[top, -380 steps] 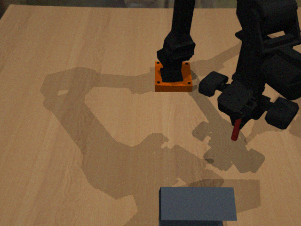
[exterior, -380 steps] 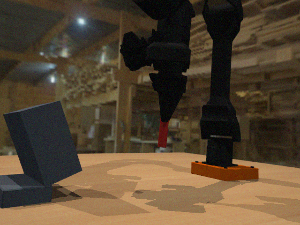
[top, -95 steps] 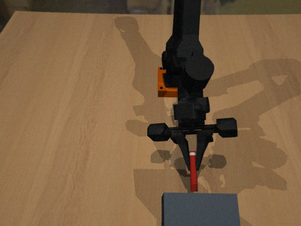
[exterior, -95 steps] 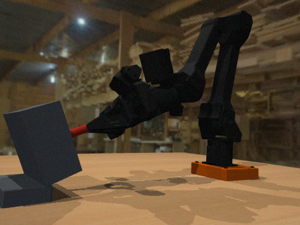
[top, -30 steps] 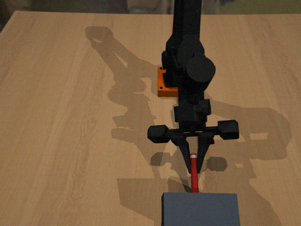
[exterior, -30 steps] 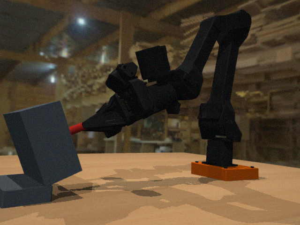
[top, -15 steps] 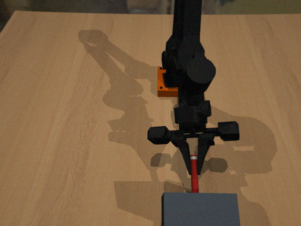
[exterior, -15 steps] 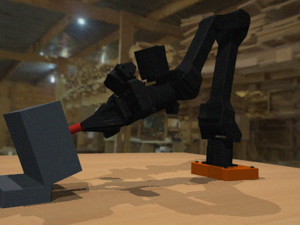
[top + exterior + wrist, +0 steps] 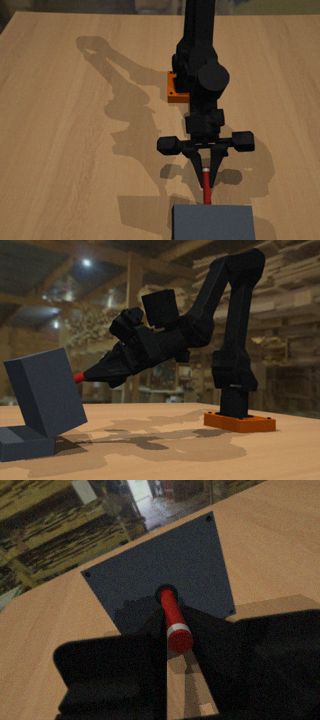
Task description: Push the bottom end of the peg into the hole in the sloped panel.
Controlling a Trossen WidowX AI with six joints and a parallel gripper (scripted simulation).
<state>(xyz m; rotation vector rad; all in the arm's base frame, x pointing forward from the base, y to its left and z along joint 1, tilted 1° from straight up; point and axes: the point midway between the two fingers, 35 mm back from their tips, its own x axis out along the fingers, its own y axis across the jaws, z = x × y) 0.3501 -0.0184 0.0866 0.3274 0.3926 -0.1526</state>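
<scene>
The sloped panel is 60 mm ahead of my gripper tip, 10 mm to the right of it and 20 mm below it. Round my gripper tip: low foot 80 mm ahead, 10 mm to the right, 90 mm below; round red peg 20 mm behind, 10 mm above.
</scene>
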